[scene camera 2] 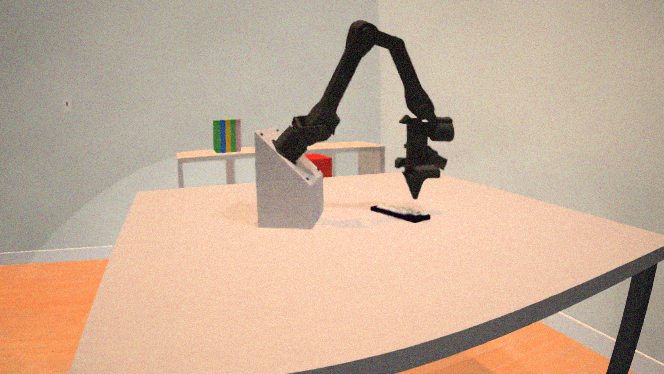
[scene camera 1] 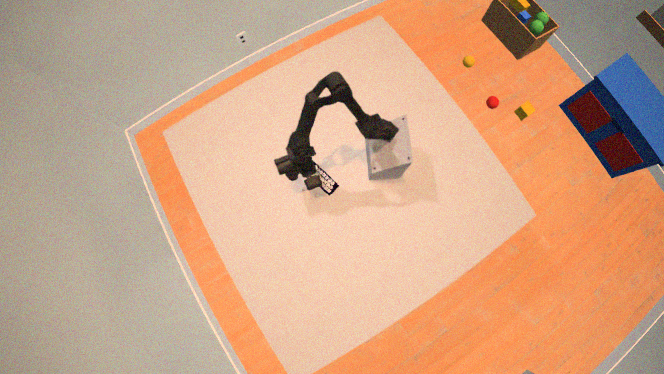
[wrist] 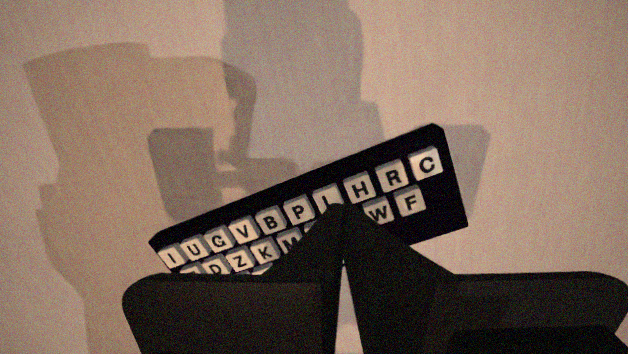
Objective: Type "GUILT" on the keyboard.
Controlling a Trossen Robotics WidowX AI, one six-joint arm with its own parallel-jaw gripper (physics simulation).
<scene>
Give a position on a black keyboard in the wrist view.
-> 408,185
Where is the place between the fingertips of the gripper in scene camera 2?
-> At 415,199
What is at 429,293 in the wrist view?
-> The gripper.
</scene>
